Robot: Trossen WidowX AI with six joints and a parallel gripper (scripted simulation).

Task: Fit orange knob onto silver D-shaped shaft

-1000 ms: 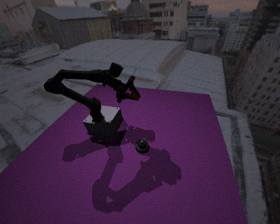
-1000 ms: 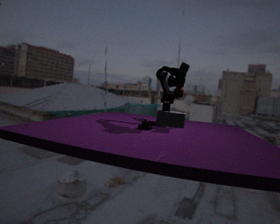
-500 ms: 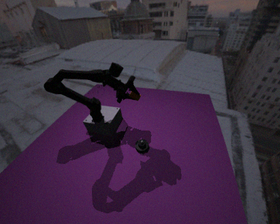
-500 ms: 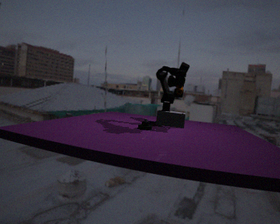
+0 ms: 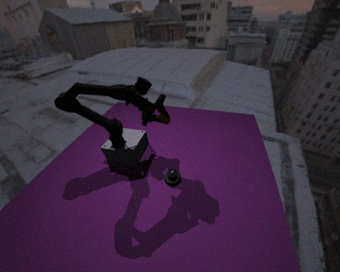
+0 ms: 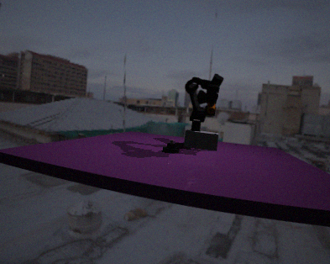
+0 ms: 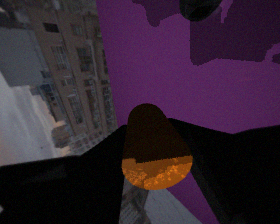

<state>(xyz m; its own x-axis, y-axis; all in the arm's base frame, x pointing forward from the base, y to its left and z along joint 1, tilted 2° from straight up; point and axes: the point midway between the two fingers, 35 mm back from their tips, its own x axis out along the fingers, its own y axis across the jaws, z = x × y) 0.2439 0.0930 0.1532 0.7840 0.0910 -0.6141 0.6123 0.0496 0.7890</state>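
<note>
The orange knob lies 3 cm behind my gripper tip and 2 cm above it. Also, from my gripper tip: round dark pedestal 7 cm ahead, 18 cm to the right, 20 cm below.
</note>
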